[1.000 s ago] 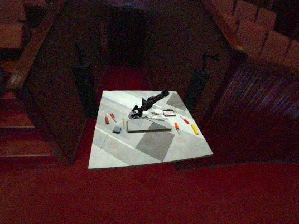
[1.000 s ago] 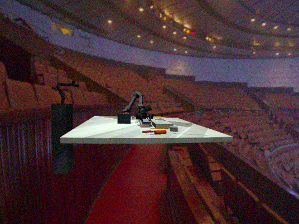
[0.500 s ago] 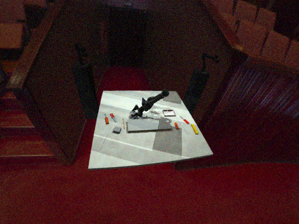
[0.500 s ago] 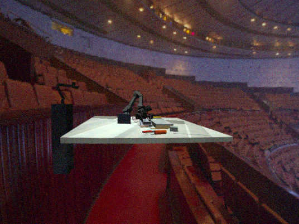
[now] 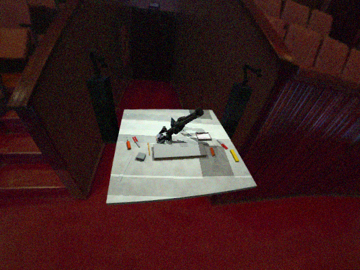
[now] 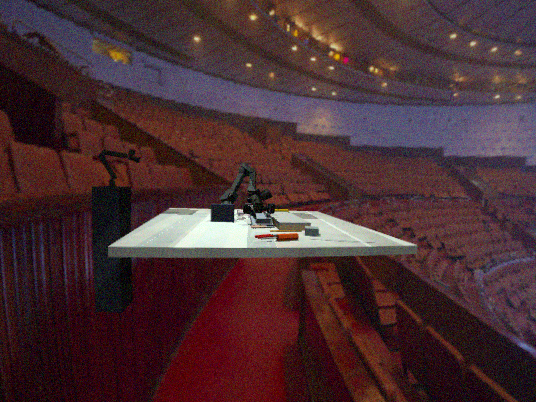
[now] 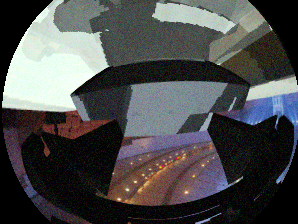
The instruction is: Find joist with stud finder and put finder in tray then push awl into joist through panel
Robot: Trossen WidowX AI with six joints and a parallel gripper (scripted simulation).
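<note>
Right now the stud finder is 10 mm below my gripper tip and 10 mm ahead of it. Round my gripper tip: tray 510 mm to the left, 90 mm behind, 50 mm below; then thin orange tool 120 mm ahead, 100 mm to the right, 60 mm below; then grey block 240 mm ahead, 160 mm to the right, 50 mm below.
</note>
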